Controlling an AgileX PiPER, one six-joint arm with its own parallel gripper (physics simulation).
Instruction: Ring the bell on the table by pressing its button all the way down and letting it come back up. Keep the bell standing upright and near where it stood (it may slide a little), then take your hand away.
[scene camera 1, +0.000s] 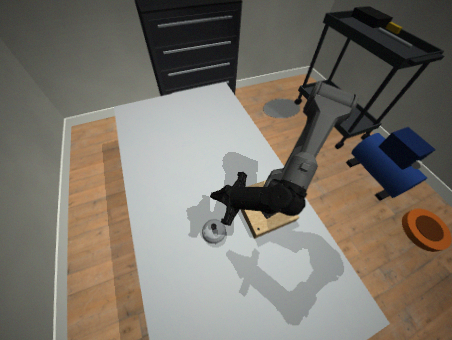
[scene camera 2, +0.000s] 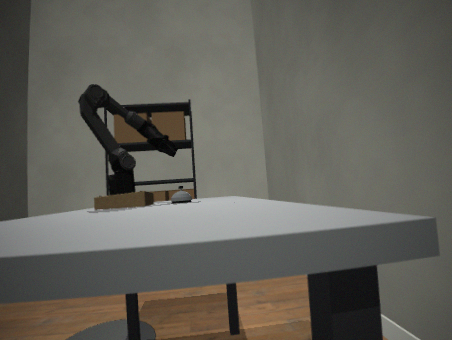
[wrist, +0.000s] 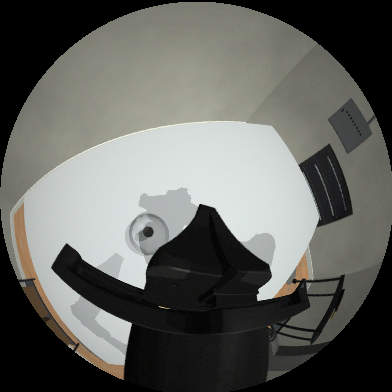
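The bell (scene camera 1: 207, 235) (scene camera 2: 181, 198) (wrist: 159, 238) is a silvery dome with a dark button (scene camera 1: 214, 226) (scene camera 2: 181, 188) (wrist: 148, 232) on top. It stands upright on the white table (scene camera 1: 170, 150) (scene camera 2: 225, 225) (wrist: 230, 165). My gripper (scene camera 1: 213, 195) (scene camera 2: 174, 153) (wrist: 203, 215) is shut and empty, its black fingers together in a point. It hangs well above the table and bell, tilted downward, apart from the button. In the wrist view the bell lies to the left of the fingertips, and the fingers slightly overlap its right edge.
A wooden block (scene camera 1: 259, 228) (scene camera 2: 122, 201) under the arm's base sits beside the bell. Off the table stand a dark drawer cabinet (scene camera 1: 197, 37) (wrist: 326, 186) and a black trolley (scene camera 1: 400, 61). A shelf rack (scene camera 2: 193, 167) with brown boxes stands behind the arm in scene camera 2.
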